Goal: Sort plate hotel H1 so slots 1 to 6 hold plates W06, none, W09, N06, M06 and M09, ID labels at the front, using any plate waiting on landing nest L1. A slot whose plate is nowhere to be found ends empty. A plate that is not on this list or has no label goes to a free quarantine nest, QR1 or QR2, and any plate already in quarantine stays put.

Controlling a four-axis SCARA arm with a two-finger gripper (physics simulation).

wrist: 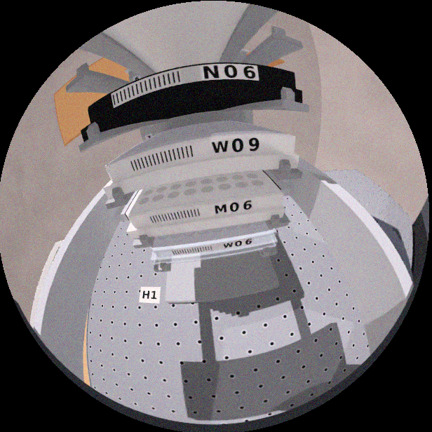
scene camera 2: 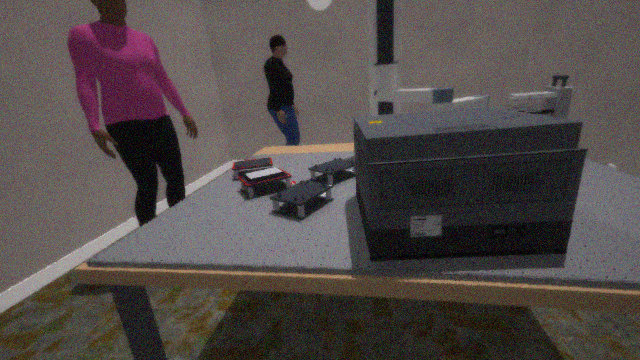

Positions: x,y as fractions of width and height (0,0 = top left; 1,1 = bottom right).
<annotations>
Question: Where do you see a black plate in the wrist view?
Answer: At 0.47,0.20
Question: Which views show my gripper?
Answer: The wrist view only.
</annotations>
